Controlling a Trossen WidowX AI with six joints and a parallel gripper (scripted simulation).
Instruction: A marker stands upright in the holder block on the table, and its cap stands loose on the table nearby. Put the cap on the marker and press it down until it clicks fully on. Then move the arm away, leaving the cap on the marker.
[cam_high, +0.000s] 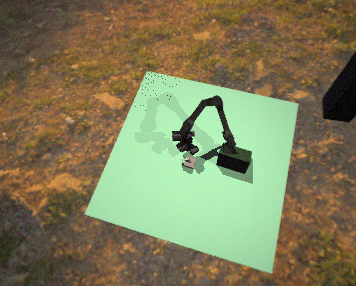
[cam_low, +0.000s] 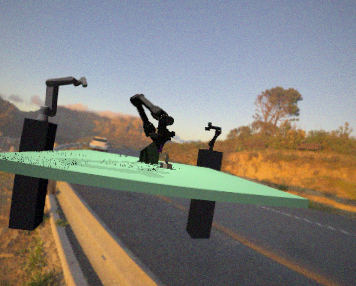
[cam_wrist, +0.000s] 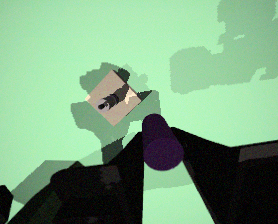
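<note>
Now: gripper tip 3 cm past the holder block, 7 cm to the right of it and 10 cm above it. The rest, counted from my gripper tip: cap: 1 cm above.
</note>
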